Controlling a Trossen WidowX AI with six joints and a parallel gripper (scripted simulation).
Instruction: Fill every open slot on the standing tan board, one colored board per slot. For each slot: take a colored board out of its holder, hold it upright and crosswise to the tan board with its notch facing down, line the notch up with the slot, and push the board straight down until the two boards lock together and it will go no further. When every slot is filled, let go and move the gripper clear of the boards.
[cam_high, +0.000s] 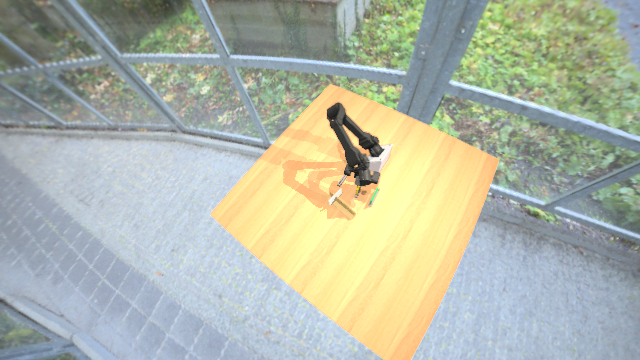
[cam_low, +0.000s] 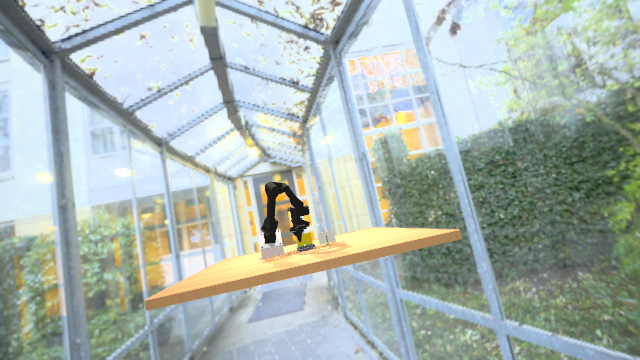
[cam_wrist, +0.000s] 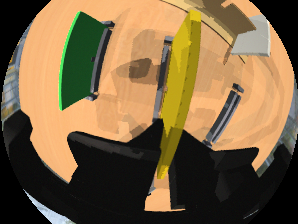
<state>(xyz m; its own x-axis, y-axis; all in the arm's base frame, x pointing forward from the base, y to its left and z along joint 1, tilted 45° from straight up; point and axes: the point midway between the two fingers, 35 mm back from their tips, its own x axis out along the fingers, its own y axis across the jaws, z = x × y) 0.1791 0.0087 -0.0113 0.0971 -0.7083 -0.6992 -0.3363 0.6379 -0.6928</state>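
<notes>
Right now the tan board is 170 mm ahead of my gripper tip and 30 mm below it. The rest, counted from my gripper tip: green board 110 mm to the left, 20 mm below, 20 mm ahead; grey board 170 mm ahead, 50 mm to the right, 10 mm below; yellow board 30 mm ahead, 10 mm to the left.
</notes>
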